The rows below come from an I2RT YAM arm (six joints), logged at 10 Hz.
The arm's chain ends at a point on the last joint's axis. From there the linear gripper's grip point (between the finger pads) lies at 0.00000 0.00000 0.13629 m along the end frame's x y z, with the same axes.
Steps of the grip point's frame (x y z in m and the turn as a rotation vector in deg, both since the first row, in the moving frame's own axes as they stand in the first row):
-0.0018, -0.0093, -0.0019, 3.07, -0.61, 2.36
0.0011, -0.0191, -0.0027, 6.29, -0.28, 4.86
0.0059, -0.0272, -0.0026, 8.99, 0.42, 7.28
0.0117, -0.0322, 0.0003, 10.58, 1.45, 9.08
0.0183, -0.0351, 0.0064, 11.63, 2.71, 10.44
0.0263, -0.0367, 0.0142, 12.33, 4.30, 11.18
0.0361, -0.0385, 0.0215, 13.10, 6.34, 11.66
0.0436, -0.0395, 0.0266, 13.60, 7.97, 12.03
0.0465, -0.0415, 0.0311, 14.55, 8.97, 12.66
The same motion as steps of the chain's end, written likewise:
-0.0005, -0.0020, -0.0017, 3.07, -0.61, 2.36
0.0011, -0.0042, -0.0019, 6.29, -0.28, 4.86
0.0036, -0.0060, -0.0009, 8.99, 0.42, 7.28
0.0063, -0.0076, 0.0027, 10.58, 1.45, 9.08
0.0094, -0.0084, 0.0093, 11.63, 2.71, 10.44
0.0134, -0.0088, 0.0177, 12.33, 4.30, 11.18
0.0181, -0.0094, 0.0259, 13.10, 6.34, 11.66
0.0217, -0.0098, 0.0317, 13.60, 7.97, 12.03
0.0219, -0.0100, 0.0371, 14.55, 8.97, 12.66

